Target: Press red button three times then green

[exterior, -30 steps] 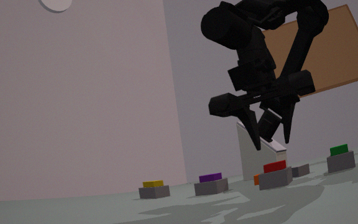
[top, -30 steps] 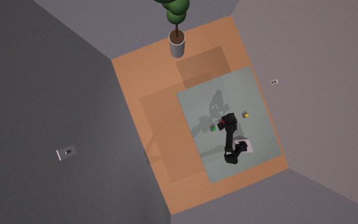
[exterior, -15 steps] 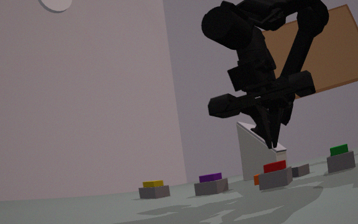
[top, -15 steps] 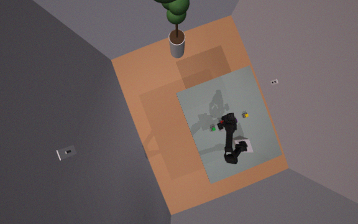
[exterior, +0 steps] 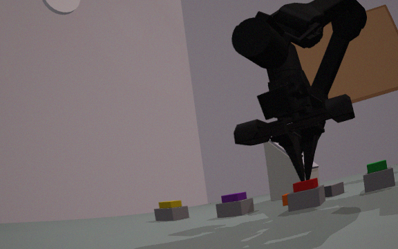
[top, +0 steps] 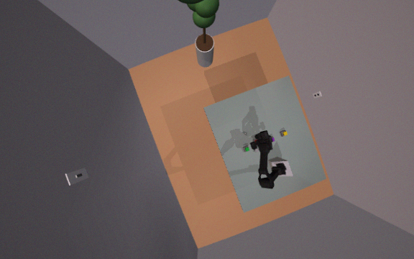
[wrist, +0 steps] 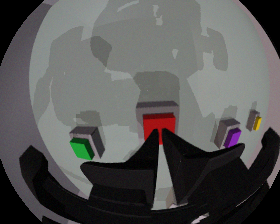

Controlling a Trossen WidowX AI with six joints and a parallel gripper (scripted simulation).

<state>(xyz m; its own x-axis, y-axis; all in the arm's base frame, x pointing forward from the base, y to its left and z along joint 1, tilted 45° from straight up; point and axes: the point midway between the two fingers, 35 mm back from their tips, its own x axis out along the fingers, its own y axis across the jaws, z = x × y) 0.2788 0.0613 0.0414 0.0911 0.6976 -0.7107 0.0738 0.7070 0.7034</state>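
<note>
Right now my gripper tip is 10 mm above the red button. Round my gripper tip: small grey block 80 mm behind, 30 mm to the left, 30 mm below; small orange block 90 mm behind, 40 mm to the right, 30 mm below; green button 120 mm to the left, 30 mm behind, 10 mm below.
</note>
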